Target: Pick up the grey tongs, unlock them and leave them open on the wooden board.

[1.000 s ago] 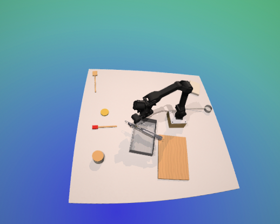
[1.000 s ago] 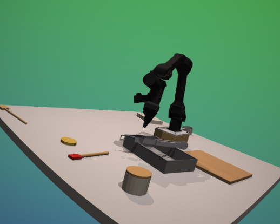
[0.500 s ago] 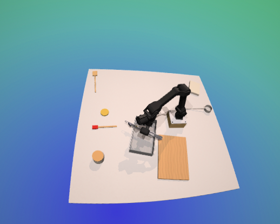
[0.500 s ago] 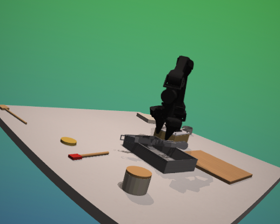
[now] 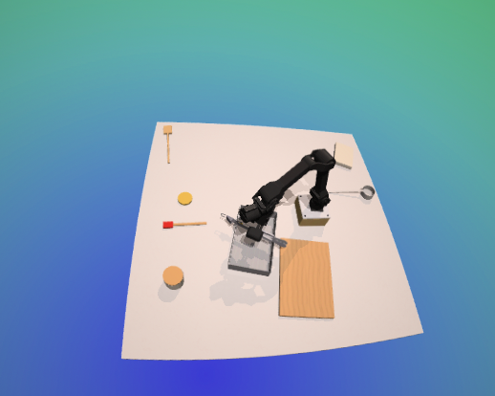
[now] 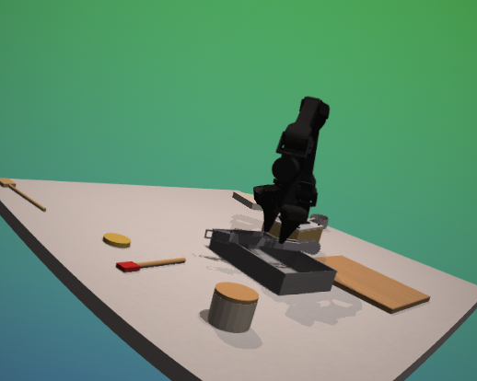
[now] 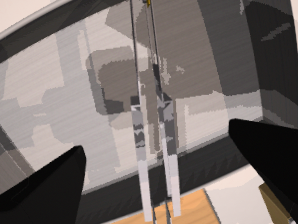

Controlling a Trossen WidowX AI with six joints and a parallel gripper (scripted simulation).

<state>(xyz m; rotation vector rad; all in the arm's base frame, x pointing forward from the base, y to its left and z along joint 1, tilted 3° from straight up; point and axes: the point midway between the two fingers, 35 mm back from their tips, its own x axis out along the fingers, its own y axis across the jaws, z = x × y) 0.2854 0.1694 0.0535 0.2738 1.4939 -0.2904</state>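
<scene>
My gripper tip is 10 mm short of the roasting tin, 20 mm to the right of it and 50 mm above it. The rest, counted from my gripper tip: yellow lock piece 70 mm ahead, 30 mm to the right, 10 mm below; red spatula 350 mm ahead, 30 mm to the right, 80 mm below; wooden board 230 mm behind, 170 mm to the left, 70 mm below.
</scene>
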